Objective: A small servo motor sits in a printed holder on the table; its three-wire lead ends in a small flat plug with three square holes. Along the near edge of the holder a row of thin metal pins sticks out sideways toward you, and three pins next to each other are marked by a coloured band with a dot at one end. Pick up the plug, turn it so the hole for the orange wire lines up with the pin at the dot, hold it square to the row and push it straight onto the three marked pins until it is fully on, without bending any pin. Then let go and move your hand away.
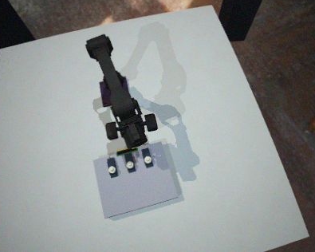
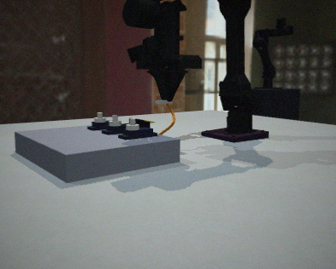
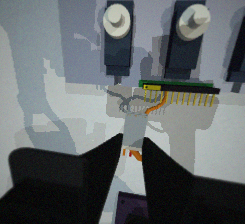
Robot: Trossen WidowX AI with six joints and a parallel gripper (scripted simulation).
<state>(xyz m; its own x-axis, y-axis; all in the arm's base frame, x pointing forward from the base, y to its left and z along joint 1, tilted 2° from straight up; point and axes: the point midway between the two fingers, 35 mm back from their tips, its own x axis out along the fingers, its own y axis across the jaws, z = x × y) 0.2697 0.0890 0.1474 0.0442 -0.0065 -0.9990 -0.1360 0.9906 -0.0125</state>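
The yellow band is 5 cm ahead of my gripper tip, 1 cm to the right of it and 4 cm below it. The rest, counted from my gripper tip: grey printed holder (21 cm ahead, 1 cm to the right, 9 cm below).
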